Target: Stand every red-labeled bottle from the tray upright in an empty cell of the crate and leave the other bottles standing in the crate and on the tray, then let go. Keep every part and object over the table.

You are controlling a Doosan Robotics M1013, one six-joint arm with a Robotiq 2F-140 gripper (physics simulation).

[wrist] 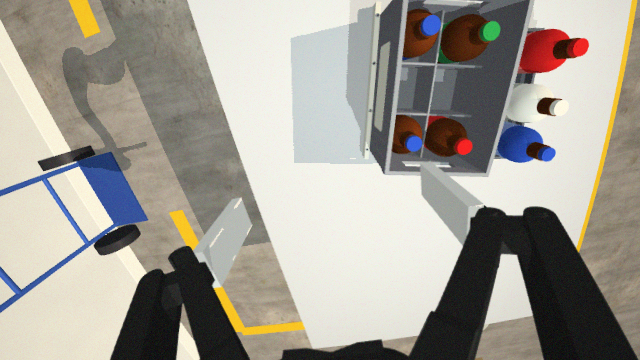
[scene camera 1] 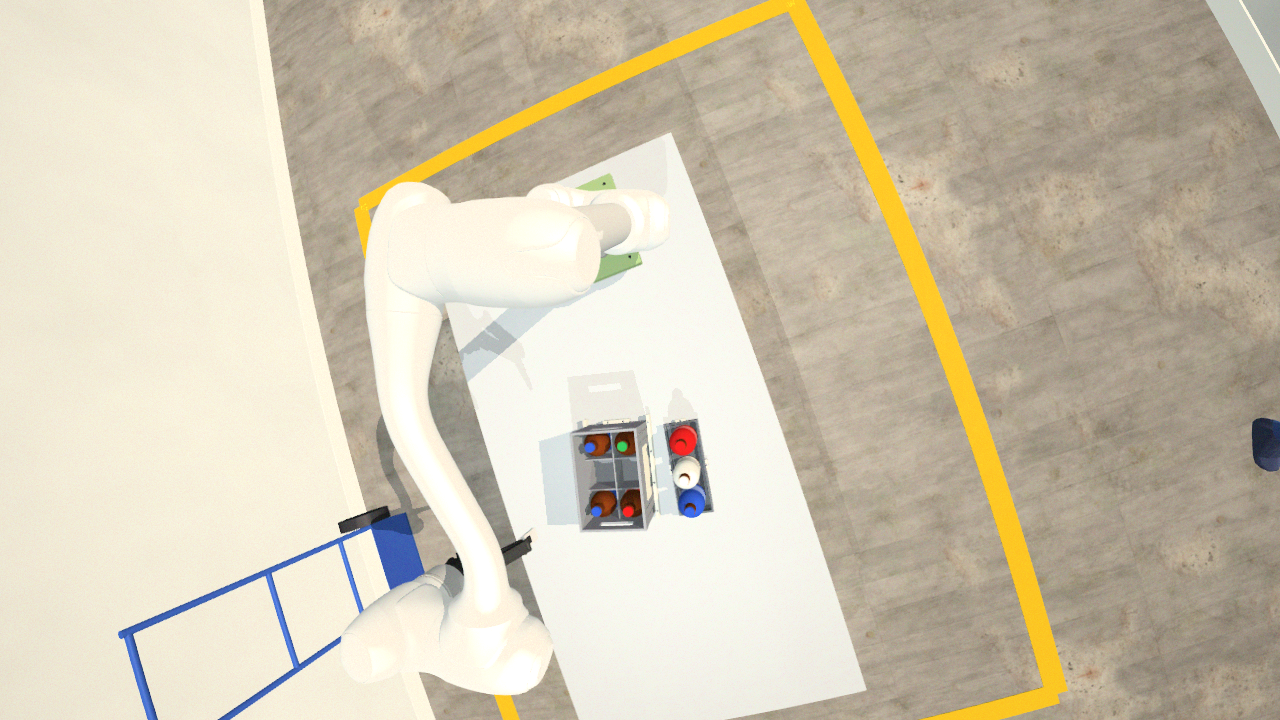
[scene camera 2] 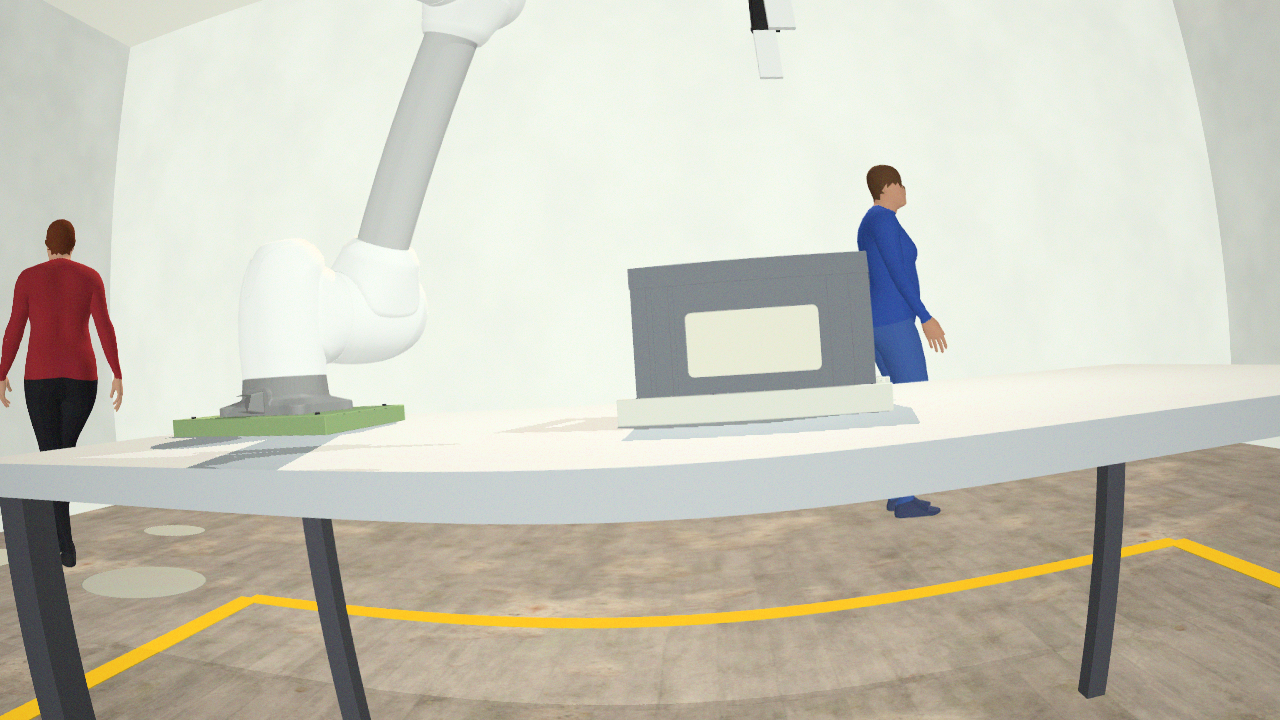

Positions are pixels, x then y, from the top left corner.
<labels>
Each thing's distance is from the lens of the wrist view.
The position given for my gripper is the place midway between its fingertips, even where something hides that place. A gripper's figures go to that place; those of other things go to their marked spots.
my gripper (wrist: 330, 196): 0.18 m
blue bottle (wrist: 520, 144): 0.58 m
green-capped bottle (wrist: 465, 38): 0.48 m
The marked spots on the green-capped bottle and the blue bottle are 0.23 m apart.
</labels>
